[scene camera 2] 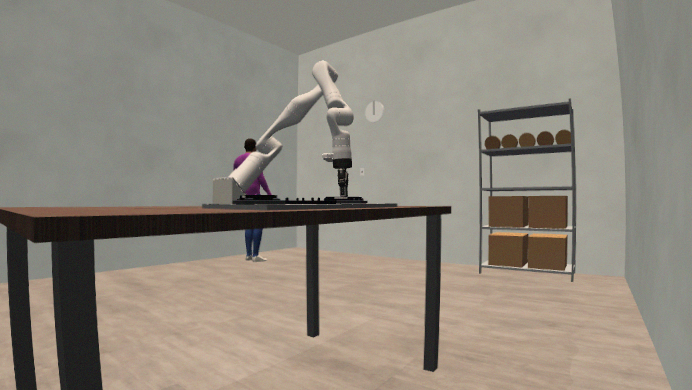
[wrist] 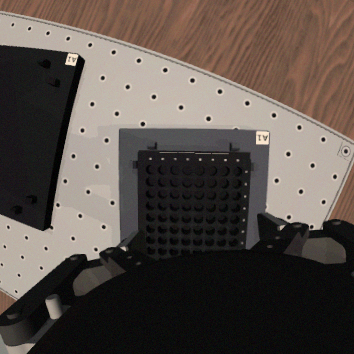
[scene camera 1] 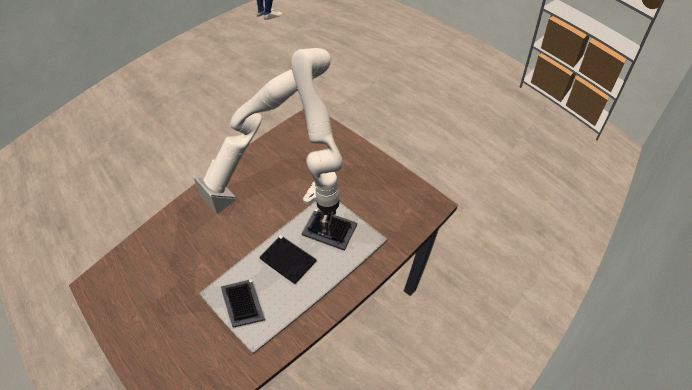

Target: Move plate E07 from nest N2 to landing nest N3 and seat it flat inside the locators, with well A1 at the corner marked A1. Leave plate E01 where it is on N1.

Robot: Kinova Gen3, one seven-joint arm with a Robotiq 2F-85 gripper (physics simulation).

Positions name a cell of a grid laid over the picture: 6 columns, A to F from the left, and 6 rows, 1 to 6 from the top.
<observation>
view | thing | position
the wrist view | gripper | D4
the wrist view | grey nest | C3
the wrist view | black nest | A2
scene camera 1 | black nest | C4
</observation>
